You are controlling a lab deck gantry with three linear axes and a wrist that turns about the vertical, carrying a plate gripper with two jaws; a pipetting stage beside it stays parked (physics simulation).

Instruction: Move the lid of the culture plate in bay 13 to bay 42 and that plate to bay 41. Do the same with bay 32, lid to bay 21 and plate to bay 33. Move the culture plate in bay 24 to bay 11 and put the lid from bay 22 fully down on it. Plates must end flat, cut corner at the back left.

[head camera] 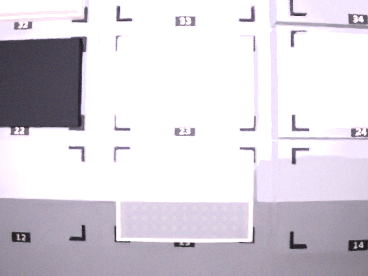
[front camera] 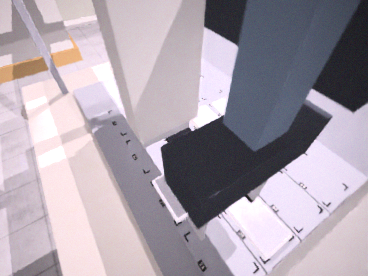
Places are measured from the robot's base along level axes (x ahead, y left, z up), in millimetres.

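Where they show: robot's base, link origin: [front camera: 108,112].
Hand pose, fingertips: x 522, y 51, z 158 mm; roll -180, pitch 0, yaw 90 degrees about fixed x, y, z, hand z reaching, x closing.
Things, the pixels of their top centre, and the offset from my fingertips. "*": a spot on its surface instead.
- white plate, top centre: [front camera: 258,220] 99 mm left, 34 mm ahead, 129 mm down
- bay 32 plate, surface spot: [head camera: 40,9] * 167 mm left, 268 mm back, 144 mm down
- black rectangle, surface spot: [head camera: 40,82] * 98 mm left, 268 mm back, 150 mm down
- Bay 23, surface spot: [head camera: 184,82] * 96 mm left, 131 mm back, 144 mm down
My gripper [front camera: 229,217] is open and empty. Its black body hangs high near bay 13, and the jaws do not show in the head view. A pale, shallow plate [front camera: 169,197] [head camera: 184,220] lies flat in bay 13, with a well pattern inside its bright rim; lid and cut corner cannot be told. In bay 24 a white plate [front camera: 267,227] is washed out. Part of the bay 32 plate [head camera: 40,9] shows at the head view's top left. A black rectangle [head camera: 40,82] covers bay 22; a lid cannot be made out there. Bays 11, 21, 41 and 42 are hidden or unclear.
Bay 23 [head camera: 184,82], behind bay 13, is washed out to white in the head view. A tall pale column [front camera: 155,65] stands beside my blue-grey mast [front camera: 270,70]. Printed labels 12 [head camera: 21,237] and 14 [head camera: 358,245] flank bay 13.
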